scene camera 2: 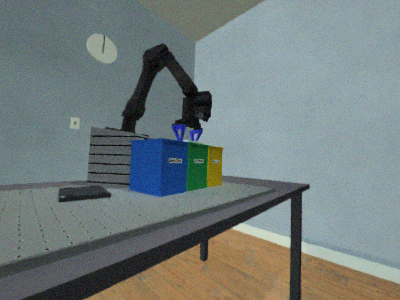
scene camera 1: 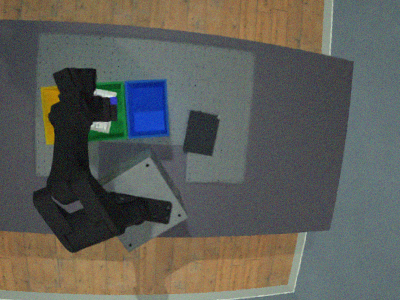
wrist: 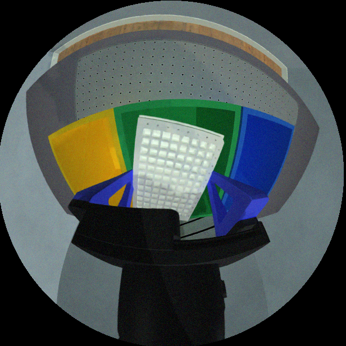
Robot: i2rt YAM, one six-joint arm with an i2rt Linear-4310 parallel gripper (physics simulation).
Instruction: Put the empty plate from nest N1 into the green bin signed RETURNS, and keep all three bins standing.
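Places are measured from the arm's base along level axes (x down, y left, z ahead), in centimetres.
Pixels of known places: arm's base, origin of its link: point(scene camera 2: 127, 133) point(scene camera 1: 139, 207).
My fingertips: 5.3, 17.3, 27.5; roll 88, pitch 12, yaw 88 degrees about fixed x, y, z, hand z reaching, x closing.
Observation:
For each thing: its top centre in the pictures, then the offset to it from my fingertips, as dx, dy, dz. Level surfaces: height alone.
- green bin, centre of its top: point(scene camera 1: 104, 111) point(scene camera 2: 183, 144) +0.0, -1.6, -0.5
- yellow bin, centre of its top: point(scene camera 1: 63, 114) point(scene camera 2: 201, 147) +0.2, +11.1, -3.8
- blue bin, centre of its top: point(scene camera 1: 147, 108) point(scene camera 2: 159, 141) +0.2, -14.5, +2.7
- flat dark box, centre of its top: point(scene camera 2: 83, 189) point(scene camera 1: 201, 133) +16.7, -36.6, -2.5
- perforated board, height of its surface: dx +18.1
My gripper point(scene camera 1: 104, 103) point(scene camera 2: 187, 138) point(wrist: 170, 173) is shut on the white plate with a grid of wells, one blue finger at each side. The plate point(scene camera 1: 103, 127) point(scene camera 2: 188, 142) point(wrist: 172, 162) is over the mouth of the green bin point(scene camera 1: 122, 112) point(scene camera 2: 197, 172) point(wrist: 172, 105), turned a little against its walls. In scene camera 2, a thin pale strip of it shows at about rim height; the bin hides the rest. The yellow bin point(scene camera 1: 49, 117) point(scene camera 2: 215, 172) point(wrist: 87, 150) and blue bin point(scene camera 1: 147, 102) point(scene camera 2: 150, 167) point(wrist: 262, 150) stand upright beside the green one. Their signs are too blurred to read.
The arm rises from a grey ribbed block point(scene camera 1: 150, 175) point(scene camera 2: 107, 160) behind the bins in scene camera 2. A flat dark box point(scene camera 1: 201, 133) point(scene camera 2: 84, 193) lies on the perforated board point(scene camera 1: 220, 75) point(scene camera 2: 100, 220) point(wrist: 165, 70), on the blue bin's side. The three bins stand close together.

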